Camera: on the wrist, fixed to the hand. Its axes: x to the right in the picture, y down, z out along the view.
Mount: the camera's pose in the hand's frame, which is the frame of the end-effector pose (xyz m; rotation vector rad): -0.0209 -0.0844 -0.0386 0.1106 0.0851 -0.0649
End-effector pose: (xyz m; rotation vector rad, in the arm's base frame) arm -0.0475 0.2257 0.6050 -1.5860 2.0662 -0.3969
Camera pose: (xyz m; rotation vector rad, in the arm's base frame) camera 0.0038 0.2195 0.6849 -1.5983 2.0215 -0.6011
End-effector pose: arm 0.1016 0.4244 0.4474 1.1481 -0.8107 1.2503
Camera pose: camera 0.1756 0.4605 0.3998 1.1921 -0.6428 1.2940
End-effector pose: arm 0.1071 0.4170 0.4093 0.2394 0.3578 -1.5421
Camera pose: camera 0.0202 0.4489 0.3874 0.3840 0.3504 -1.6210
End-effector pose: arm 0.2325 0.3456 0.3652 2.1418 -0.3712 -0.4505
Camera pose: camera 0.2394 0.4292 0.3203 2.2777 -0.2850 -0.3818
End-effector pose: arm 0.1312 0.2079 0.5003 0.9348 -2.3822 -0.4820
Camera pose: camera 0.2105 0.1588 0.4817 1.0630 -2.3270 -0.3305
